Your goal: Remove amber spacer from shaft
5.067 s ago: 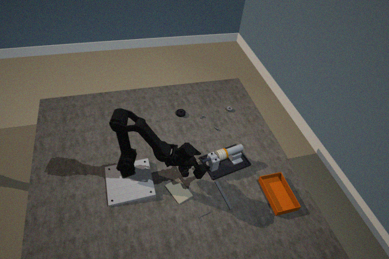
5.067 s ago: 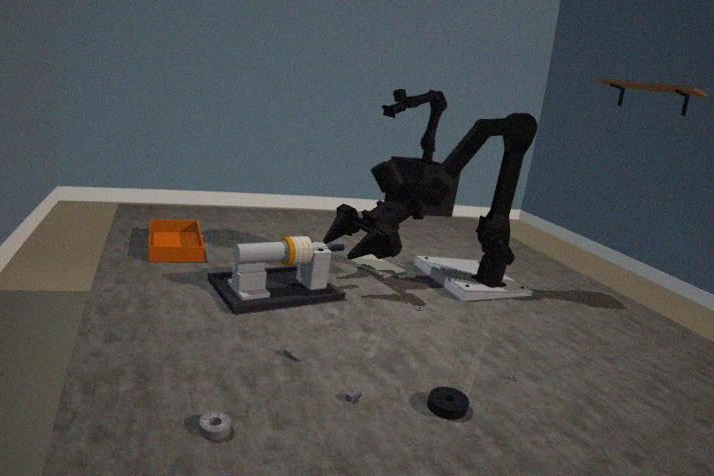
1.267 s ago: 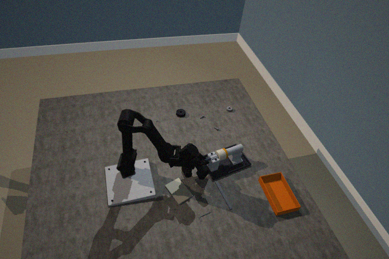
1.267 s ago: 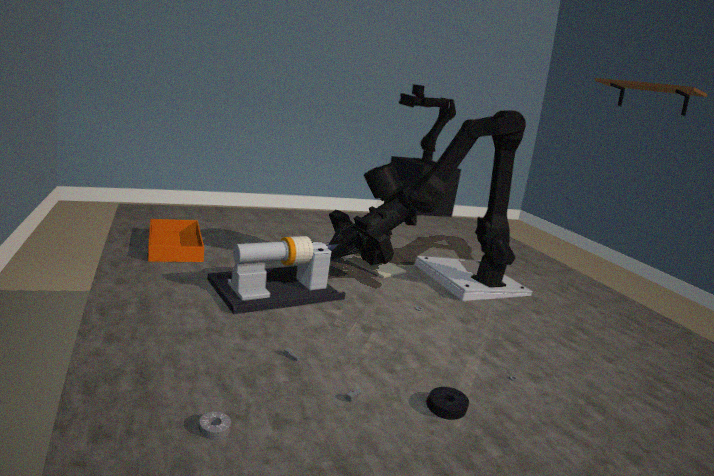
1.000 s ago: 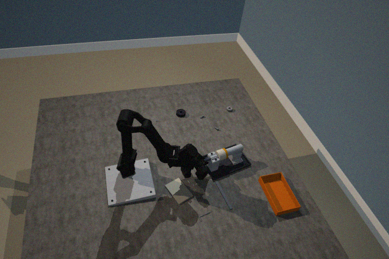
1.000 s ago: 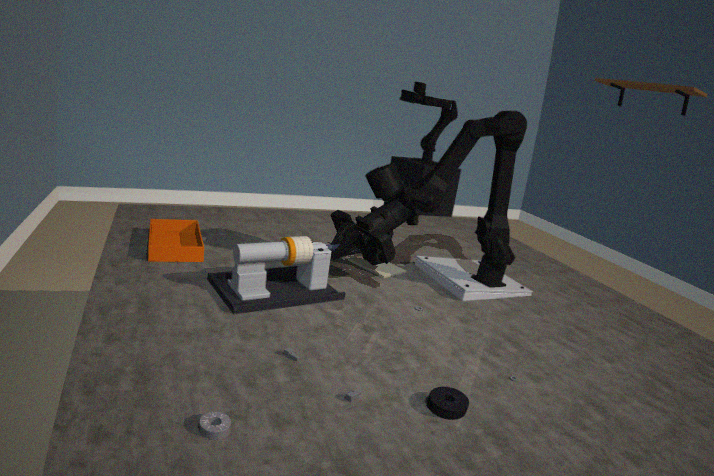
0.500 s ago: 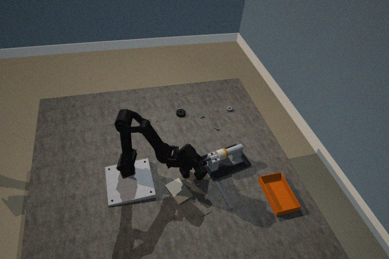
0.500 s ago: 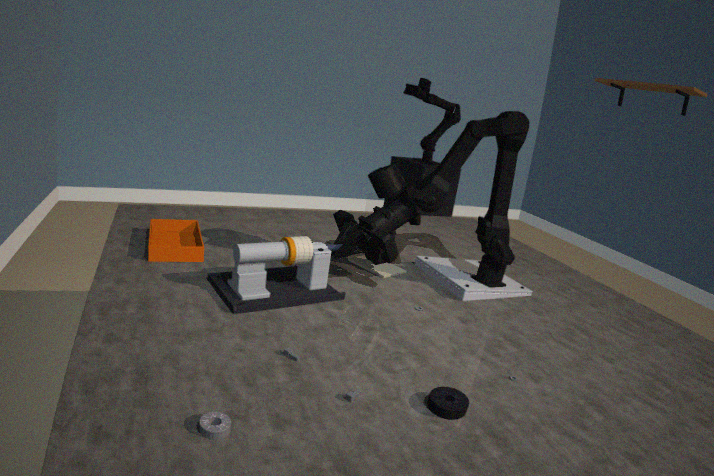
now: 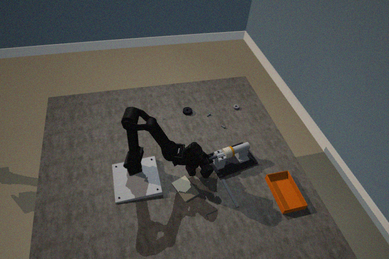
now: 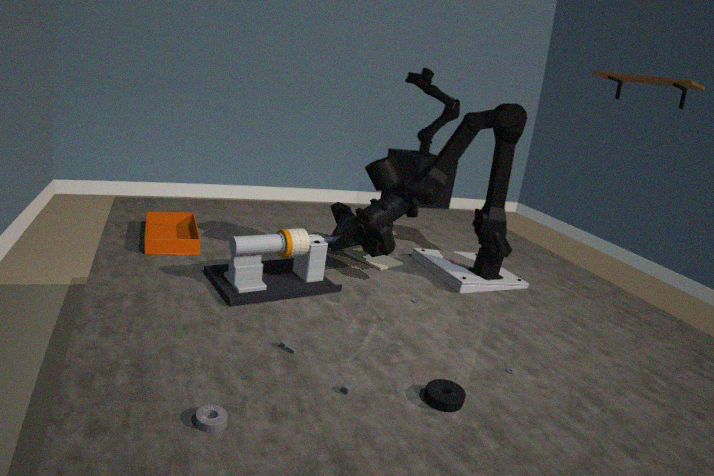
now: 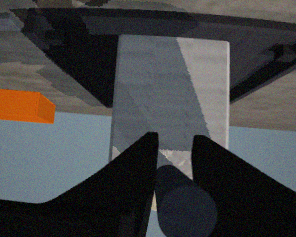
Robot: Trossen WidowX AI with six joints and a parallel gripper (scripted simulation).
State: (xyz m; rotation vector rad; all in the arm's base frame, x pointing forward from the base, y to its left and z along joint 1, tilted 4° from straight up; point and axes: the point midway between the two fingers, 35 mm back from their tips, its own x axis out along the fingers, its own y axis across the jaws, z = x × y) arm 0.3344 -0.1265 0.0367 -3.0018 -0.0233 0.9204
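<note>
Now: gripper tip 60 mm short of the dark shaft and 20 mm below it. From my gripper tip the other things lie so: amber spacer: 110 mm ahead, 20 mm above; then pale card: 170 mm behind, 60 mm to the right, 60 mm below; then thin bar: 20 mm ahead, 170 mm to the right, 60 mm below.
</note>
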